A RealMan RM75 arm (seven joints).
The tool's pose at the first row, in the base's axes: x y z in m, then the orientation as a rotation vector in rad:
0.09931 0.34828 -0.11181 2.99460 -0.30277 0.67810
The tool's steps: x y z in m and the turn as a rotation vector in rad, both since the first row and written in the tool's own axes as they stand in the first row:
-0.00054 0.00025 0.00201 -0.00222 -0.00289 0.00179
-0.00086 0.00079 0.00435 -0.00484 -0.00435 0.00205
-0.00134 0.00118 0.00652 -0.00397 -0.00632 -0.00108
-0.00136 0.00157 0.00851 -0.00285 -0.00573 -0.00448
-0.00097 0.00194 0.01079 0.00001 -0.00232 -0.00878
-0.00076 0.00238 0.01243 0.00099 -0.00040 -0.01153
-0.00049 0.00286 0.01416 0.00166 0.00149 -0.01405
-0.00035 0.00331 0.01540 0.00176 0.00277 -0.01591
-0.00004 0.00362 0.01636 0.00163 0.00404 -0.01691
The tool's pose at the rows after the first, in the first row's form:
0.09963 0.34793 -0.11385 2.99383 -0.30619 0.67320
0.10022 0.34723 -0.11610 2.99199 -0.30730 0.67015
0.10063 0.34673 -0.11826 2.99349 -0.30245 0.66727
0.10137 0.34615 -0.12005 2.99412 -0.29698 0.66823
0.10260 0.34550 -0.12194 2.99511 -0.28957 0.67389
0.10339 0.34487 -0.12332 2.99505 -0.28505 0.67682
0.10426 0.34418 -0.12476 2.99471 -0.28096 0.67961
0.10481 0.34360 -0.12581 2.99414 -0.27804 0.68137
0.10542 0.34314 -0.12654 2.99340 -0.27649 0.68310

